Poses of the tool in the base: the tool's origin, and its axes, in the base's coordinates. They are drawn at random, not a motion.
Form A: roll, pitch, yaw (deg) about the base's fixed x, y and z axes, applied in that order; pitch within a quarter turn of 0, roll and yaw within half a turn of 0; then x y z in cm.
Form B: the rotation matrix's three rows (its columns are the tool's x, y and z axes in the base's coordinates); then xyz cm. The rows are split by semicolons. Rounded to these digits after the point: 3 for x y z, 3 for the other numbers.
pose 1, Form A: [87.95 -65.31 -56.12 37.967 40.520 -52.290]
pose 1, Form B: 0.233 -0.476 -0.848; -0.347 0.774 -0.530; 0.909 0.417 0.015; 37.967 40.520 -52.290
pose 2, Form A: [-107.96 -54.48 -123.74 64.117 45.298 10.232]
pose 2, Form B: -0.323 -0.686 0.652; -0.483 -0.473 -0.737; 0.814 -0.553 -0.179; 64.117 45.298 10.232
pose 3, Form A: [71.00 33.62 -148.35 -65.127 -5.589 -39.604]
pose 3, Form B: -0.709 -0.275 -0.650; -0.437 -0.552 0.710; -0.554 0.787 0.271; -65.127 -5.589 -39.604
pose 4, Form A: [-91.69 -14.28 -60.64 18.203 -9.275 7.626]
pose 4, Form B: 0.475 0.095 0.875; -0.845 -0.229 0.484; 0.247 -0.969 -0.029; 18.203 -9.275 7.626
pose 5, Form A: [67.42 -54.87 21.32 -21.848 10.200 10.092]
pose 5, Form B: 0.536 -0.843 0.043; 0.209 0.083 -0.974; 0.818 0.531 0.221; -21.848 10.200 10.092
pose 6, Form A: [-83.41 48.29 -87.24 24.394 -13.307 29.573]
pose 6, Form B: 0.032 0.079 0.996; -0.665 0.746 -0.038; -0.747 -0.661 0.076; 24.394 -13.307 29.573
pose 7, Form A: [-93.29 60.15 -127.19 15.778 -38.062 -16.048]
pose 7, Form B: -0.301 0.478 0.825; -0.397 0.724 -0.564; -0.867 -0.497 -0.029; 15.778 -38.062 -16.048
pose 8, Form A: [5.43 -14.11 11.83 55.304 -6.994 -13.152]
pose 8, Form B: 0.949 -0.227 -0.218; 0.199 0.970 -0.142; 0.244 0.092 0.965; 55.304 -6.994 -13.152
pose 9, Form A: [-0.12 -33.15 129.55 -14.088 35.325 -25.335]
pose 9, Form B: -0.533 -0.772 0.347; 0.646 -0.636 -0.423; 0.547 -0.002 0.837; -14.088 35.325 -25.335
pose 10, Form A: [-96.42 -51.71 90.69 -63.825 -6.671 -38.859]
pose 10, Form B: -0.007 0.102 -0.995; 0.620 0.781 0.076; 0.785 -0.616 -0.069; -63.825 -6.671 -38.859
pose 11, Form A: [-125.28 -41.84 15.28 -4.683 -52.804 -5.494]
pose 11, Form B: 0.719 0.678 0.157; 0.196 -0.414 0.889; 0.667 -0.608 -0.430; -4.683 -52.804 -5.494
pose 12, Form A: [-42.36 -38.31 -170.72 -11.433 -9.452 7.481]
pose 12, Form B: -0.774 -0.293 0.561; -0.127 -0.797 -0.591; 0.620 -0.529 0.580; -11.433 -9.452 7.481
